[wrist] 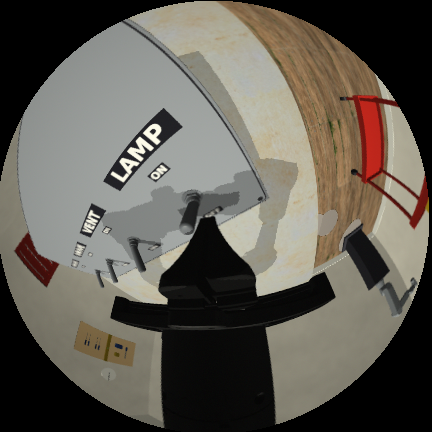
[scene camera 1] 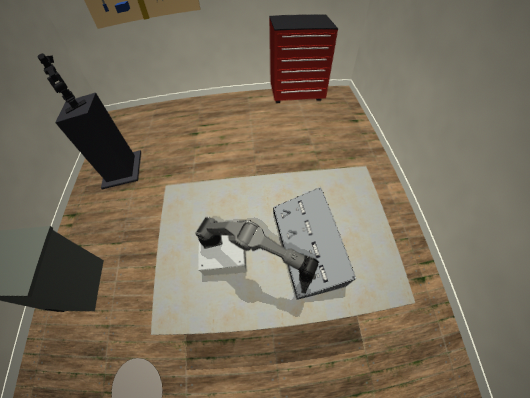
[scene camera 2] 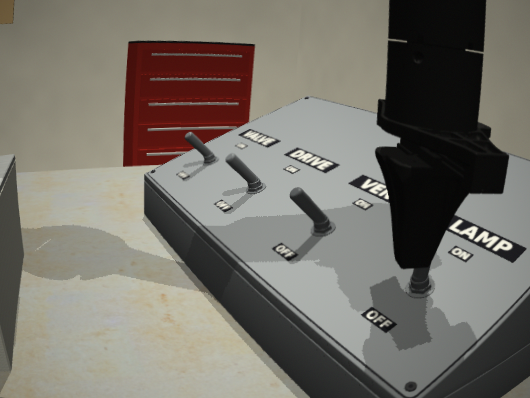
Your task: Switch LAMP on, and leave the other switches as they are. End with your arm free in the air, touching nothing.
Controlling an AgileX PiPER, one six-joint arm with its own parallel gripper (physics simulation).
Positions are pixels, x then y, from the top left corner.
Labels:
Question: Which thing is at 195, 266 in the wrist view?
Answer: My gripper.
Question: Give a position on a grey switch panel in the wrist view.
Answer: At 132, 136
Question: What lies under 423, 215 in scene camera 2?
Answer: My gripper.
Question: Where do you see a grey switch panel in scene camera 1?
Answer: At 317, 236

